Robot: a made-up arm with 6 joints.
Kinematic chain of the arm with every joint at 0, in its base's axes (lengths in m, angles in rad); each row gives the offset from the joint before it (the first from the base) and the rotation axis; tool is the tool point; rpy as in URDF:
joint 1: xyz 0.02 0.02 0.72 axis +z
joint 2: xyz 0 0 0.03 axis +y
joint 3: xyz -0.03 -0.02 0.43 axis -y
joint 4: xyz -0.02 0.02 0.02 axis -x
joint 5: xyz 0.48 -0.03 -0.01 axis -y
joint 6: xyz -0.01 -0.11 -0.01 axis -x
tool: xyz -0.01 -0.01 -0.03 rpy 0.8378 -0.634 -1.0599
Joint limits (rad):
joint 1: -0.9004..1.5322
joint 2: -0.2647..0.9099
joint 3: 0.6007..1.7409
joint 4: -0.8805..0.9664
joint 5: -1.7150..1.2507
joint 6: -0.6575..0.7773
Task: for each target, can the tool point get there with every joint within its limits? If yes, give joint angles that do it. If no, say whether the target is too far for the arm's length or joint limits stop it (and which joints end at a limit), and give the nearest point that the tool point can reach.
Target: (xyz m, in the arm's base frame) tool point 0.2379 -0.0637 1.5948
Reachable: yes | joints 0.3065 0.0328 1.0143 0.6762 0.3279 -0.2652
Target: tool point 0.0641 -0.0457 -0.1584
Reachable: no: joint limits stop it (at a limit: joint 2, joint 3, joint 4) | nearest point 0.4148 -0.5682 0.7741 | short by 1.125 m
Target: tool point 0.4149 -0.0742 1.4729
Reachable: yes | joints 0.0398 0.3059 1.2676 -0.5059 -0.8971 -0.4245
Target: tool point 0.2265 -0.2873 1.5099
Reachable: yes | joints -0.6163 0.2409 0.9005 0.7453 -0.5972 -0.0218
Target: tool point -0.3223 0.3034 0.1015
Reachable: no: joint limits stop it (at a limit: joint 1, joint 2, joint 3, joint 4) | nearest point 0.1045 0.7260 0.7760 | short by 0.903 m
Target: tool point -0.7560 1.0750 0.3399
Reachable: no: too far | nearest point 0.0924 0.7605 0.7848 | short by 1.008 m
